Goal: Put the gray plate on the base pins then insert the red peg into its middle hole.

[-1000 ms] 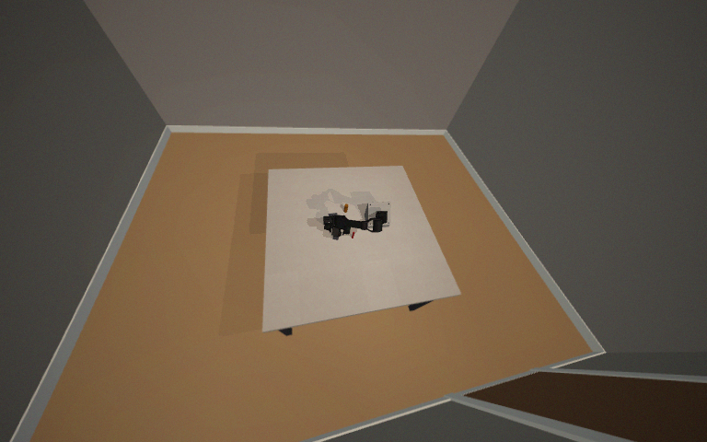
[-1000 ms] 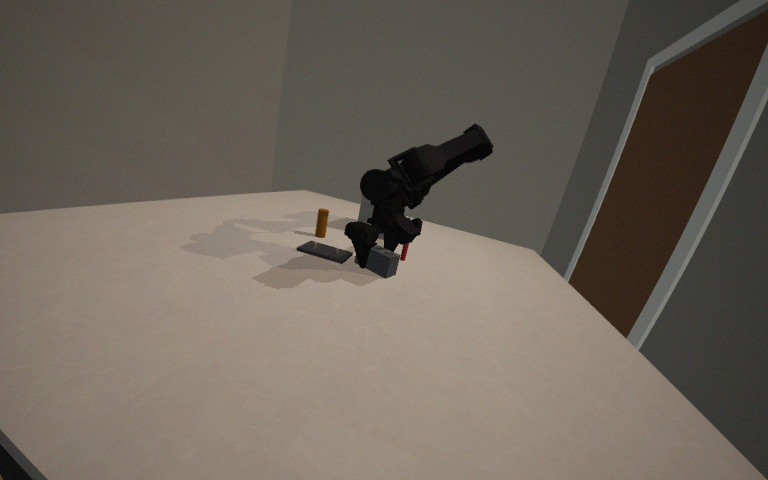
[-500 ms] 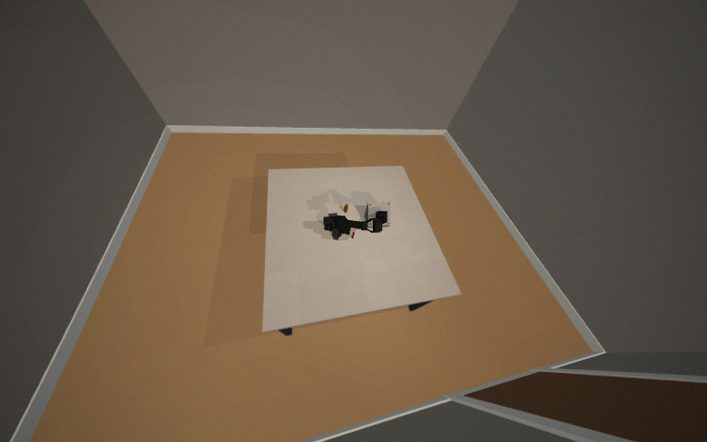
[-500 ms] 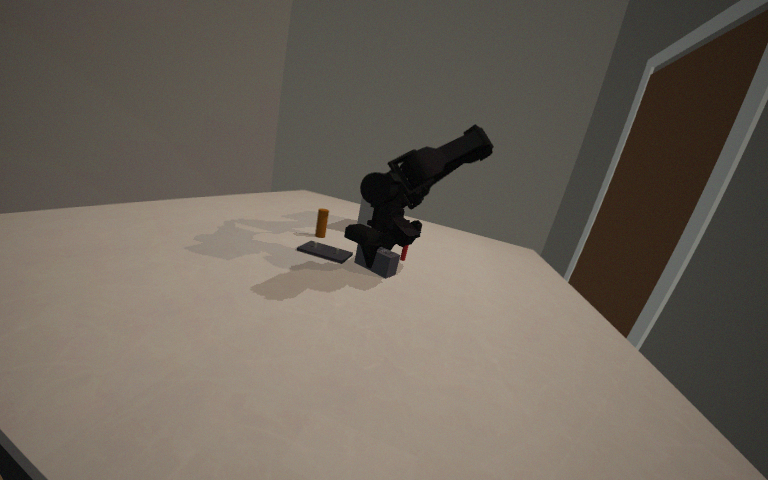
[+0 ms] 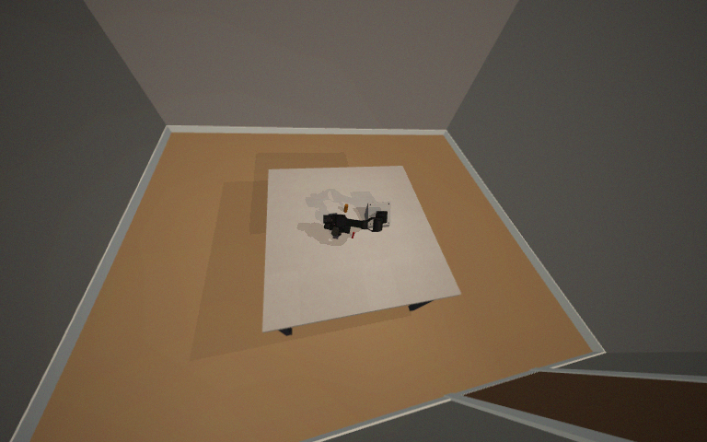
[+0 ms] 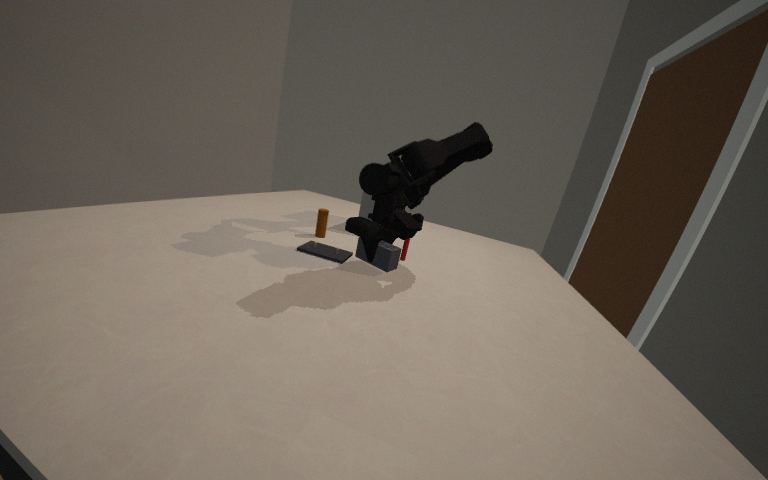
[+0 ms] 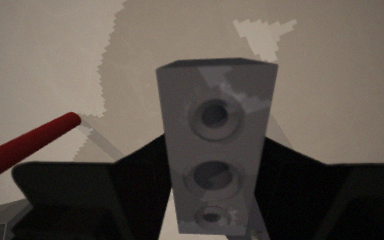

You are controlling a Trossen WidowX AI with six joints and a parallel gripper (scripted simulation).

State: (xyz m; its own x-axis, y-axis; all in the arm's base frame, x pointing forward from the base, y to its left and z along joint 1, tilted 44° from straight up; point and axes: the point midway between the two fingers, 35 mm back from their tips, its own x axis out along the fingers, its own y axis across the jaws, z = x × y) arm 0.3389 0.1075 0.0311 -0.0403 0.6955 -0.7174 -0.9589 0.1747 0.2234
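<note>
My gripper tip is 10 mm short of the dark base, 130 mm to the left of it and 10 mm above it. The rest, counted from my gripper tip: orange peg (90 mm behind, 210 mm to the right, 20 mm above); gray plate (30 mm above); red peg (120 mm behind, 40 mm to the left, 20 mm above).
</note>
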